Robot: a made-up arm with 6 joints.
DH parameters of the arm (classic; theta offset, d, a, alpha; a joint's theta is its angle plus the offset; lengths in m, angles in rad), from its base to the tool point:
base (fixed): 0 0.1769 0 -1.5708
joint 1: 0.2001 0 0.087 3.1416
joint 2: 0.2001 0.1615 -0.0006 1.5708
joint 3: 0 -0.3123 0.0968 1.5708
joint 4: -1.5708 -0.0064 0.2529 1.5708
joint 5: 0 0.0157 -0.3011 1.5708
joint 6: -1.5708 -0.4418 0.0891 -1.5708
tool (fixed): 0 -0.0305 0 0
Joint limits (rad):
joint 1: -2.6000..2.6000
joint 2: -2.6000..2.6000
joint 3: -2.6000..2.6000
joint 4: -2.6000..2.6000
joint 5: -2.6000..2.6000
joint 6: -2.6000..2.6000
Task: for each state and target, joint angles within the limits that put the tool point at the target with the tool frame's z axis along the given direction. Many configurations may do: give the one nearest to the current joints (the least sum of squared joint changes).
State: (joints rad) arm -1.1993 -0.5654 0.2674 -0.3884 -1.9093 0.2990
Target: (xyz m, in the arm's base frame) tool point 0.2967 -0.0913 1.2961 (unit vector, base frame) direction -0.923 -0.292 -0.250
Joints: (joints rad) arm -1.0450 -1.1630 0.8184 -0.1933 -1.8844 0.4717
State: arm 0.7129 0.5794 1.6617 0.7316 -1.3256 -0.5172
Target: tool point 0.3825 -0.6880 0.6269 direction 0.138 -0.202 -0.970
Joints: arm 0.6310 0.9762 1.7898 1.4619 -0.8388 -1.3681
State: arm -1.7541 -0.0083 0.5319 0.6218 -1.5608 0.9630
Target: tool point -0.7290 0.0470 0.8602 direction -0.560 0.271 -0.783
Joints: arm -1.6082 -0.2334 0.3814 0.3789 -1.1875 1.4900
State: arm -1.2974 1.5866 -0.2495 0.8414 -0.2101 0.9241
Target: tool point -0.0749 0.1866 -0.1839 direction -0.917 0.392 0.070
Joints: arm -0.6128 1.2269 -1.0858 0.9830 -0.1037 0.4640
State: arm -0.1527 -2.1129 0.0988 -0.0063 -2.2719 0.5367
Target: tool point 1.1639 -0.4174 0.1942 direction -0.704 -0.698 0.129
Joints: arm -0.7377 -1.7407 0.5706 0.6789 -2.0377 -0.3084
